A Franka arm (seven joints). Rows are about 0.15 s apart.
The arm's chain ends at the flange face. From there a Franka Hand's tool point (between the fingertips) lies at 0.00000 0.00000 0.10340 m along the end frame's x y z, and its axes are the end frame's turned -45 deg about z.
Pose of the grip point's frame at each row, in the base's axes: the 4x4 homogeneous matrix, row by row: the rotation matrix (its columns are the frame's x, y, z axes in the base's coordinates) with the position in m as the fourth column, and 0 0 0 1 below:
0.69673 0.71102 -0.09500 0.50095; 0.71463 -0.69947 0.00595 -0.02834; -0.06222 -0.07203 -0.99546 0.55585; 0 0 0 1
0.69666 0.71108 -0.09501 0.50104; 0.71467 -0.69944 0.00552 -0.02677; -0.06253 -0.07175 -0.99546 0.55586; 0 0 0 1
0.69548 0.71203 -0.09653 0.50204; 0.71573 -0.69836 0.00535 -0.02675; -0.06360 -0.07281 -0.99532 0.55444; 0 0 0 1
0.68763 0.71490 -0.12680 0.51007; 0.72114 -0.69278 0.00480 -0.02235; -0.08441 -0.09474 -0.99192 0.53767; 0 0 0 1
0.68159 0.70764 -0.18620 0.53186; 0.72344 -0.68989 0.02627 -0.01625; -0.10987 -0.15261 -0.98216 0.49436; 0 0 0 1
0.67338 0.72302 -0.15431 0.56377; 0.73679 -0.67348 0.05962 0.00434; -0.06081 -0.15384 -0.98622 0.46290; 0 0 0 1
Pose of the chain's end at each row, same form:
0.99543 0.01010 -0.09500 0.51077; 0.01072 -0.99992 0.00595 -0.02896; -0.09493 -0.00694 -0.99546 0.65878; 0 0 0 1
0.99542 0.01020 -0.09501 0.51086; 0.01077 -0.99993 0.00552 -0.02734; -0.09495 -0.00652 -0.99546 0.65879; 0 0 0 1
0.99526 0.01170 -0.09653 0.51202; 0.01228 -0.99991 0.00535 -0.02730; -0.09646 -0.00651 -0.99532 0.65736; 0 0 0 1
0.99174 0.01928 -0.12680 0.52318; 0.02005 -0.99979 0.00480 -0.02285; -0.12668 -0.00730 -0.99192 0.64023; 0 0 0 1
0.98233 0.01842 -0.18620 0.55111; 0.02372 -0.99938 0.02627 -0.01897; -0.18560 -0.03022 -0.98216 0.59592; 0 0 0 1
0.98740 0.03510 -0.15431 0.57973; 0.04477 -0.99721 0.05962 -0.00182; -0.15178 -0.06578 -0.98622 0.56488; 0 0 0 1

